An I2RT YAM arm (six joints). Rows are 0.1 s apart.
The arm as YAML. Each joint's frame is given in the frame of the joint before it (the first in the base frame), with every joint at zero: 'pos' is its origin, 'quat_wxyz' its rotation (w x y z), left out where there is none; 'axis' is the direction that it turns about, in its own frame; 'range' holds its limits. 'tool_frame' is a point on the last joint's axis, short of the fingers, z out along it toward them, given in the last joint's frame.
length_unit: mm
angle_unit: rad
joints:
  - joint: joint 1
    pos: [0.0, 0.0, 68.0]
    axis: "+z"
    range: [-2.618, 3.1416]
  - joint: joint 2
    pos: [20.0, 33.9, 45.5]
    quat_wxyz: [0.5, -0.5, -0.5, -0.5]
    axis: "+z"
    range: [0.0, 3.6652]
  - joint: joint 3
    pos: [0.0, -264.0, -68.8]
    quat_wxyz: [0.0, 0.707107, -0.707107, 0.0]
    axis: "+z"
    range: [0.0, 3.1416]
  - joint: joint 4
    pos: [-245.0, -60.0, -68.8]
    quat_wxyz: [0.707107, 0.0, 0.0, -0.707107]
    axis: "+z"
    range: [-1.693, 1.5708]
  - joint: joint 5
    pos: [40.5, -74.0, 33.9]
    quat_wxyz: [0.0, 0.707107, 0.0, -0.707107]
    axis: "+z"
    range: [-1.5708, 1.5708]
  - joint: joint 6
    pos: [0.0, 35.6, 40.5]
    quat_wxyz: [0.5, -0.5, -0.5, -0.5]
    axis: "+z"
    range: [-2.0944, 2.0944]
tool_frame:
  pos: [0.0, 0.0, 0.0]
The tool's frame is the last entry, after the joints.
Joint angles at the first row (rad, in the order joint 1, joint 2, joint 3, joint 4, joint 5, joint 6):
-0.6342, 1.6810, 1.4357, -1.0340, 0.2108, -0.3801
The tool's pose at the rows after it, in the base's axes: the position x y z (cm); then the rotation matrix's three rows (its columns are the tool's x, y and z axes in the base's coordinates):
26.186 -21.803 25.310; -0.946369 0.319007 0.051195; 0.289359 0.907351 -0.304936; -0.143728 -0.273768 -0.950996
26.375 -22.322 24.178; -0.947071 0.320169 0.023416; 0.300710 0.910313 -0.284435; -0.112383 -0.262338 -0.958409
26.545 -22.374 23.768; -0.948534 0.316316 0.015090; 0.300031 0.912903 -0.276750; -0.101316 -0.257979 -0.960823
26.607 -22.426 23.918; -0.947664 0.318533 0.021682; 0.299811 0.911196 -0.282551; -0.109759 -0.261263 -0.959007
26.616 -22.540 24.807; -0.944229 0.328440 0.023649; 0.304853 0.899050 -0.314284; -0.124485 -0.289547 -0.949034
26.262 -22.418 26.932; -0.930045 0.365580 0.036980; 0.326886 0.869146 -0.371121; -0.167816 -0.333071 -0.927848
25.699 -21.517 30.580; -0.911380 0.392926 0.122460; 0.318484 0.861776 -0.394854; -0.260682 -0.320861 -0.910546
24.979 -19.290 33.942; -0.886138 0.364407 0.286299; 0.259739 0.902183 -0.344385; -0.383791 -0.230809 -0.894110
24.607 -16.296 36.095; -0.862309 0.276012 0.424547; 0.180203 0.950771 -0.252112; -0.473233 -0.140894 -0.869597
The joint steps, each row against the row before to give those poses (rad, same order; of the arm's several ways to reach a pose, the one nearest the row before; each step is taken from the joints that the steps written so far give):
-0.0385, 0.0545, -0.0001, 0.0004, -0.0027, -0.0004
-0.0084, 0.0351, 0.0001, 0.0008, -0.0004, 0.0008
0.0019, 0.0126, 0.0000, 0.0003, -0.0004, 0.0003
0.0000, -0.0011, 0.0038, 0.0042, 0.0004, 0.0004
0.0000, -0.0092, 0.0214, -0.0068, 0.0240, 0.0046
0.0000, -0.0366, 0.0340, -0.0191, 0.0370, 0.0252
0.0069, -0.0645, 0.0613, -0.0420, -0.0339, 0.0156
0.0263, -0.0908, 0.0260, -0.0221, -0.1320, -0.0004
0.0580, -0.0797, -0.0008, -0.0168, -0.1285, -0.0007

